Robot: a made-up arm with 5 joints. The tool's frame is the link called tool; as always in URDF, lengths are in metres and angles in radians. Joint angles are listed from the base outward. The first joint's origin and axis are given. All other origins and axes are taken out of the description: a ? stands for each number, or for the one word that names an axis. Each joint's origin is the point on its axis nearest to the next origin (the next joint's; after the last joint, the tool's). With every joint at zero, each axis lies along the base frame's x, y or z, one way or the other. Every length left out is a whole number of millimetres.
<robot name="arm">
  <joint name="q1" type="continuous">
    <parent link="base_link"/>
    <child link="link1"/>
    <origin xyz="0 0 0.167"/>
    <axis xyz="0 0 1"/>
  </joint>
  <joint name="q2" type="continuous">
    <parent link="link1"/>
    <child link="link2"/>
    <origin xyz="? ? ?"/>
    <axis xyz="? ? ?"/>
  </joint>
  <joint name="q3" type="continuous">
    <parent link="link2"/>
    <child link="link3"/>
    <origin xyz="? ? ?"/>
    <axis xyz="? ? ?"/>
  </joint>
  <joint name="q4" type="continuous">
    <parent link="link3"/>
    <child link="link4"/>
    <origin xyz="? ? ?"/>
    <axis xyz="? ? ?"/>
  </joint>
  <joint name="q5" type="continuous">
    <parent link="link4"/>
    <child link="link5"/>
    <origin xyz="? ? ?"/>
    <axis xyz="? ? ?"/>
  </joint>
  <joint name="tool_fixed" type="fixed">
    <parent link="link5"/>
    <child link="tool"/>
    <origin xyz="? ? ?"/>
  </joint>
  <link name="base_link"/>
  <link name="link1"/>
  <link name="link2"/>
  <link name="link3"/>
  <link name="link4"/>
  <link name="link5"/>
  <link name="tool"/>
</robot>
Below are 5 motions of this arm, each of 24 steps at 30 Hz.
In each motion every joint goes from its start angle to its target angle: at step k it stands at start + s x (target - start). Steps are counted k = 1, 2, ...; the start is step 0. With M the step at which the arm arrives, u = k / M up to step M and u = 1 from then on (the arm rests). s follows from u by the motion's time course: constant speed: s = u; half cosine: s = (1 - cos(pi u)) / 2; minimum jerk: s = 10 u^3 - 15 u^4 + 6 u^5.
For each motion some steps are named. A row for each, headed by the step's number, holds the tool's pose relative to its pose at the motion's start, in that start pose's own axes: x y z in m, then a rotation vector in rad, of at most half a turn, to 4 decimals.
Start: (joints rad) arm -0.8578 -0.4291 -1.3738 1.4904 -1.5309
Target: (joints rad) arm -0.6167 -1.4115 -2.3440 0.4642 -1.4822
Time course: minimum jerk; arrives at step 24
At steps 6, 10, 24:
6: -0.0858 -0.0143 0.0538 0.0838 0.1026 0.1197
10: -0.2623 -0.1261 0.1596 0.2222 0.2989 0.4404
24: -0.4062 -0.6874 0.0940 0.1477 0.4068 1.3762

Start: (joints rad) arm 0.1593 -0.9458 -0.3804 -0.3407 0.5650
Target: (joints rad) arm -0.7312 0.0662 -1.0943 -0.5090 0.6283
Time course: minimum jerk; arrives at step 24
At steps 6, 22, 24:
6: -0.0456 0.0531 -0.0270 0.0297 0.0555 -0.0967
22: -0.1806 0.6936 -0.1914 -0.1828 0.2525 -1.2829
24: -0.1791 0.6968 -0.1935 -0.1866 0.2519 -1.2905

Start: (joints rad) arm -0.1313 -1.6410 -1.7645 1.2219 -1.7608
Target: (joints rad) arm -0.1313 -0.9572 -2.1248 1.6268 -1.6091
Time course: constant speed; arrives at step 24
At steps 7, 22, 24:
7: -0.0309 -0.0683 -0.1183 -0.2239 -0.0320 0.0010
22: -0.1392 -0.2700 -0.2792 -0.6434 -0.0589 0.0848
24: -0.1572 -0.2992 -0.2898 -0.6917 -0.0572 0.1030

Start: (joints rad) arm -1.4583 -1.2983 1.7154 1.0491 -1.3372
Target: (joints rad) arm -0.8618 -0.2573 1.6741 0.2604 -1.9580
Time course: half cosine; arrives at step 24
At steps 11, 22, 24:
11: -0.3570 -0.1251 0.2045 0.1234 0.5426 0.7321
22: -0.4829 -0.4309 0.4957 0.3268 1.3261 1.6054
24: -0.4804 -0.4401 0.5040 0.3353 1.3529 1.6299

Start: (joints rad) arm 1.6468 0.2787 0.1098 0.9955 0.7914
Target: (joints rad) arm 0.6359 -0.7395 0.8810 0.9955 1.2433
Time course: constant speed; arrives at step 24
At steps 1, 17, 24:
1: -0.0122 0.0191 0.0015 -0.0065 -0.0452 -0.0617
17: -0.0599 0.5748 -0.0978 0.1890 -0.6070 -1.2936
24: 0.1464 0.8866 -0.0568 0.4373 -0.6995 -1.9230

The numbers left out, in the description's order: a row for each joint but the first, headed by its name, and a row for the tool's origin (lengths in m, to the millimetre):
q2: xyz 0.447 0.189 0, axis 1 0 0
q3: xyz 0 0.026 0.059, axis 0 1 0
q4: xyz -0.714 0 -0.054, axis 1 0 0
q5: xyz 0 -0.093 -0.207, axis 0 0 -1
tool: xyz -0.013 -0.099 0

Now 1 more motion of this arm.
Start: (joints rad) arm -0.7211 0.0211 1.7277 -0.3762 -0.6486
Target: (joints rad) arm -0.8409 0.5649 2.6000 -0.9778 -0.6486
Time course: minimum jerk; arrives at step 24
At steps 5, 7, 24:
5: -0.0300 -0.0389 0.0321 -0.0072 0.0529 0.0547
7: -0.0651 -0.0961 0.0761 -0.0218 0.1236 0.1313
24: -0.0064 -0.6873 0.5017 -0.4227 0.7096 0.9469

